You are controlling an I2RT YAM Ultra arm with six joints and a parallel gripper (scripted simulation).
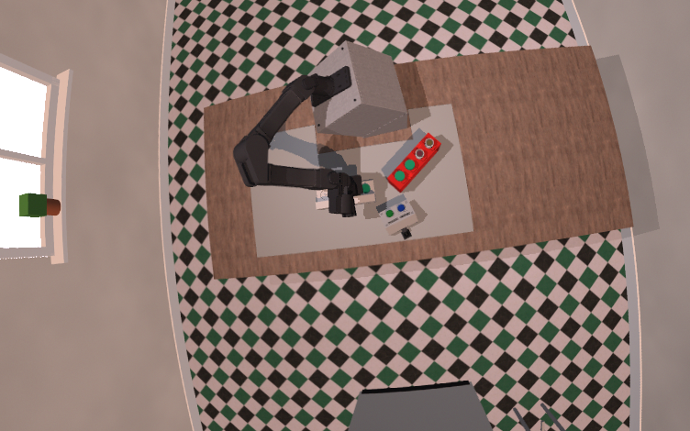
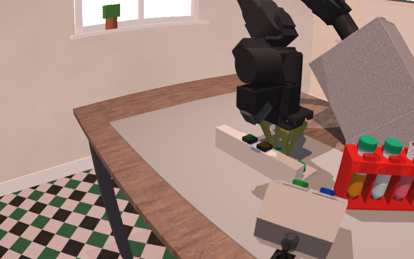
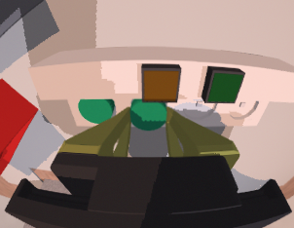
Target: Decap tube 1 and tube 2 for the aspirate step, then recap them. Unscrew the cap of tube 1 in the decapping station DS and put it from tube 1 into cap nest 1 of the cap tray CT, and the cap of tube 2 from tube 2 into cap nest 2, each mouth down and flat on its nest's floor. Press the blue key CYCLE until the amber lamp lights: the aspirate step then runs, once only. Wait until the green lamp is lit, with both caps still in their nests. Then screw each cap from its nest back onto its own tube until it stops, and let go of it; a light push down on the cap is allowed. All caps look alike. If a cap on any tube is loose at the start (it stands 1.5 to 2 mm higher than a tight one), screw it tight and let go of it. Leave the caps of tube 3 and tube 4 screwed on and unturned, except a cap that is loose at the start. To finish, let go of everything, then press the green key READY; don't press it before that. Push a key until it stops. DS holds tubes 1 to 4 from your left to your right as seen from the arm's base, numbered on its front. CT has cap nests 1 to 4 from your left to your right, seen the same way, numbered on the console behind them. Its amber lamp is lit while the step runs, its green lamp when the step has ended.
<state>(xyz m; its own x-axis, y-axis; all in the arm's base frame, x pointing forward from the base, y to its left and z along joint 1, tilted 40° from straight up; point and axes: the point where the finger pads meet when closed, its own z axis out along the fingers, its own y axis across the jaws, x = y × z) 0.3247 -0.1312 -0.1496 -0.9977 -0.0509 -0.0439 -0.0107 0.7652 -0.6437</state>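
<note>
Now: hand 170 mm to the right of the blue key, 90 mm short of it and 40 mm below it. From my hand the other things lie so: key box (150 mm to the left, 120 mm ahead, 20 mm above); then green key (130 mm to the left, 110 mm ahead, 40 mm above).
</note>
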